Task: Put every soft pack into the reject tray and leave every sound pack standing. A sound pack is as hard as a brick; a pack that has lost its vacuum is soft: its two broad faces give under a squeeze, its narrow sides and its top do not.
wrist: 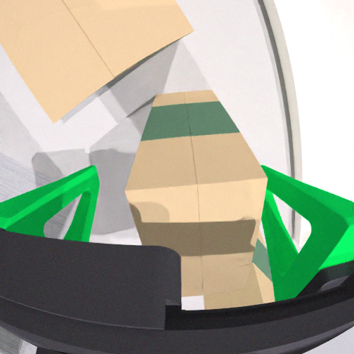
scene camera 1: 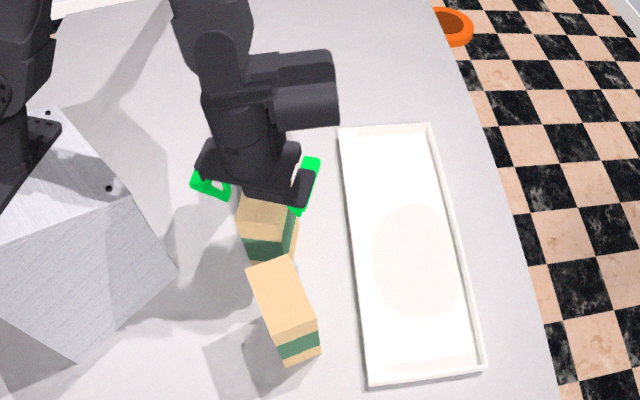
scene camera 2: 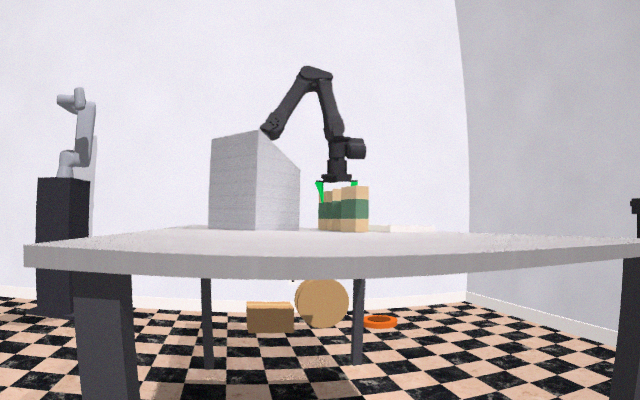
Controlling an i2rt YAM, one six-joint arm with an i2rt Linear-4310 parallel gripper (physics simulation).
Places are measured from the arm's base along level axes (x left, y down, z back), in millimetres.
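Pixels of known places: gripper, fingertip midpoint: (scene camera 1: 263,204) (scene camera 2: 336,203); arm's base, origin of the base link: (scene camera 1: 4,167) (scene camera 2: 255,154).
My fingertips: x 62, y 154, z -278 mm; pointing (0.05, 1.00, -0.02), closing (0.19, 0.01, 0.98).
Ahead of a thing's pixels: the offset from my fingertips to its top centre.
Three tan packs with green bands stand upright in a row. The front pack @(dx -137, dy -48, dz -41 mm) (scene camera 1: 282,300) (scene camera 2: 355,209) (wrist: 100,45) is beyond the fingers in the wrist view. The middle pack @(dx -15, dy -48, dz -8 mm) (scene camera 1: 262,220) (scene camera 2: 336,210) (wrist: 195,160) is under the gripper. The far pack @(dx +98, dy +12, dz +30 mm) (scene camera 2: 325,211) (wrist: 240,296) is mostly hidden in the wrist view and by the arm in scene camera 1. My gripper (scene camera 1: 262,205) (scene camera 2: 337,194) (wrist: 176,174) is wide open around the middle pack's upper part; its right finger is close to the pack, its left finger well apart. The white reject tray @(dx +6, dy +70, dz -187 mm) (scene camera 1: 410,180) (scene camera 2: 410,228) (wrist: 330,100) holds no pack.
A large grey metal block (scene camera 1: 85,270) (scene camera 2: 232,185) stands left of the packs, beside the arm's base. The tray lies to the right of the row. An orange ring (scene camera 1: 468,35) (scene camera 2: 380,325), a brown box (scene camera 2: 270,318) and a tan round object (scene camera 2: 321,302) are off the table.
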